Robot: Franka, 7 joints.
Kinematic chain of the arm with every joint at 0, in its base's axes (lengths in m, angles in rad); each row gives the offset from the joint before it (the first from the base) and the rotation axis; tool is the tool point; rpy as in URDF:
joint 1: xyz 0 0 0.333 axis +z
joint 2: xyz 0 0 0 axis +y
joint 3: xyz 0 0 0.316 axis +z
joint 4: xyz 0.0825 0 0 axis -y
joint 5: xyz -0.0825 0 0.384 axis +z
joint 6: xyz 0 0 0 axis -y
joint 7: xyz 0.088 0 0 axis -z
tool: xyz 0 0 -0.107 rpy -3.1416 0 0
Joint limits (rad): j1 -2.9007..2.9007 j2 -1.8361..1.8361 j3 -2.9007..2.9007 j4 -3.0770..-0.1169 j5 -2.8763..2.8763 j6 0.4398..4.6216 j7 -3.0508..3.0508
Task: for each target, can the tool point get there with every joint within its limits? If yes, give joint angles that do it. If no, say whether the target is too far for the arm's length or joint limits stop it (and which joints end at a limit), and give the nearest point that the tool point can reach.
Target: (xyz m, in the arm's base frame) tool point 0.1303 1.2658 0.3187
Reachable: no: too far | nearest point 0.0878 0.8533 0.3234 | short by 0.415 m
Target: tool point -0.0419 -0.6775 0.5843
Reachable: yes | joints -1.4439 0.4675 -0.4999 -1.3912 1.9766 1.2386 0.4426
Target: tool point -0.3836 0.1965 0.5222
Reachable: yes | joints 1.1713 -0.9665 1.3915 -2.5634 0.7544 3.9117 -2.1492
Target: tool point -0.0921 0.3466 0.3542
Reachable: yes | joints 1.7720 0.0926 0.4458 -2.6315 1.5354 4.2814 -1.5271
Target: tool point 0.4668 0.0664 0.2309
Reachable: yes | joints 0.6870 0.1886 -0.4374 -2.4754 -1.9668 2.0864 1.2986
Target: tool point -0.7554 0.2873 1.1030
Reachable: no: too far | nearest point -0.5805 0.2208 0.9248 | short by 0.258 m
